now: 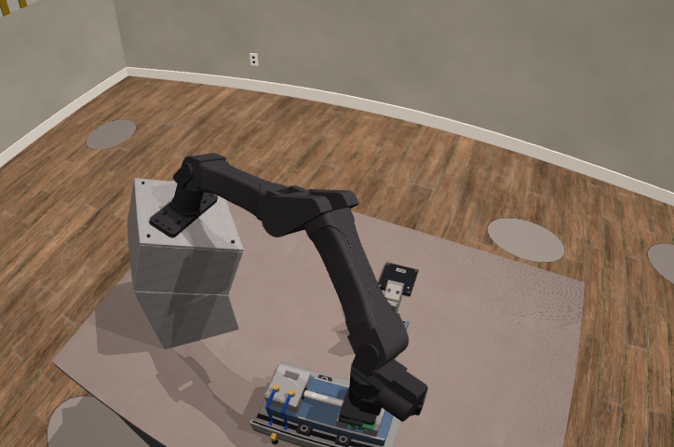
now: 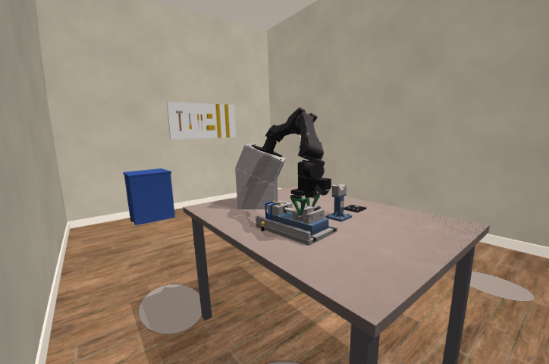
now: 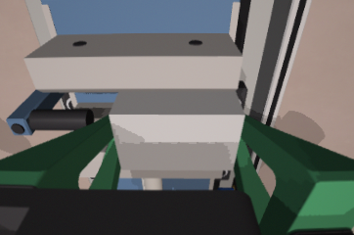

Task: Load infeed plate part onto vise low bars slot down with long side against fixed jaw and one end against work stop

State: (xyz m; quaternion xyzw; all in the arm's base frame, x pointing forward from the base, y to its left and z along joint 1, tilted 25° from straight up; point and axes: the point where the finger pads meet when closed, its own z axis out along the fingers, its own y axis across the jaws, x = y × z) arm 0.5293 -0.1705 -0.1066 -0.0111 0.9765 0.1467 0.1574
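The part is right at my hand. The rest, counted from my hand: work stop rod (70 mm to the left, 10 mm below); then air cylinder (170 mm behind, 10 mm to the left, 20 mm below); then piston rod (90 mm behind, 10 mm to the left, 20 mm below).
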